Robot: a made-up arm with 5 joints.
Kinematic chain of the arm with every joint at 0, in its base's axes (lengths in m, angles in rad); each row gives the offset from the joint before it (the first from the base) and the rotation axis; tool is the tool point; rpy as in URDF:
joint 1: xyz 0.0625 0 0.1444 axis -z
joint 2: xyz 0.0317 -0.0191 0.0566 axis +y
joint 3: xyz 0.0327 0 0.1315 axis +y
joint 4: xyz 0.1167 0 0.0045 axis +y
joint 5: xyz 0.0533 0.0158 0 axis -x
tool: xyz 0 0 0 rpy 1.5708 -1.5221 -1.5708
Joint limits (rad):
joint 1: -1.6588..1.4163
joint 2: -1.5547..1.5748
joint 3: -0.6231..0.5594
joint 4: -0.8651..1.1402
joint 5: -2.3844..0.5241
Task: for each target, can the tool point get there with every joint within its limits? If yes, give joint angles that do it. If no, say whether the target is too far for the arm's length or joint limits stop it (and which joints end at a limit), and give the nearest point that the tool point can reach.
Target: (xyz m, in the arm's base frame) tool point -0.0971 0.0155 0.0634
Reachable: no: joint limits stop it (at a limit: joint 1, joint 2, joint 3) | nearest point 0.0613 0.0514 0.0644 | short by 0.162 m
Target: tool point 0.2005 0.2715 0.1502
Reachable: yes | joints -1.1115 1.0419 -0.3474 -0.3553 0.1043
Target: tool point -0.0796 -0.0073 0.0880
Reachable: no: joint limits stop it (at a limit: joint 1, joint 2, joint 3, joint 4) | nearest point 0.0612 0.0518 0.0738 | short by 0.153 m
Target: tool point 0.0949 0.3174 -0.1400
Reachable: no: too far | nearest point 0.0869 0.2387 0.0161 | short by 0.175 m
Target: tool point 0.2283 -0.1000 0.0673
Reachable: yes | joints 0.5257 1.1594 0.0304 0.7507 -1.1163
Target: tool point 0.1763 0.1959 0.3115
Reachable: yes | joints -1.0592 0.0119 -0.0530 0.6356 -0.5684
